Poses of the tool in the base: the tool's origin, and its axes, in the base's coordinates. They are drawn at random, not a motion.
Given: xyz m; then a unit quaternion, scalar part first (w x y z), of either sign.
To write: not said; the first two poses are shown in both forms.
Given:
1: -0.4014 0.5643 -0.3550 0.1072 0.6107 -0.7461 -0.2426
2: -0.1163 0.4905 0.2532 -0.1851 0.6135 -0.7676 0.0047
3: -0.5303 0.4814 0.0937 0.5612 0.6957 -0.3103 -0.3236
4: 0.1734 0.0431 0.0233 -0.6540 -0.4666 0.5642 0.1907
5: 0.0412 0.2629 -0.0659 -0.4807 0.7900 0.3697 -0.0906
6: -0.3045 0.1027 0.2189 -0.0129 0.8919 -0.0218 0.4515
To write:
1: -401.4 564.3 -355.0 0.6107 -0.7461 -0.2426 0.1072
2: -116.3 490.5 253.2 -0.6135 0.7676 -0.0047 0.1851
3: -530.3 481.4 93.7 0.6957 -0.3103 -0.3236 0.5612
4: 173.4 43.1 23.3 0.4666 -0.5642 -0.1907 0.6540
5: 41.2 262.9 -65.9 -0.7900 -0.3697 0.0906 0.4807
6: -304.5 102.7 218.9 -0.8919 0.0218 -0.4515 0.0129
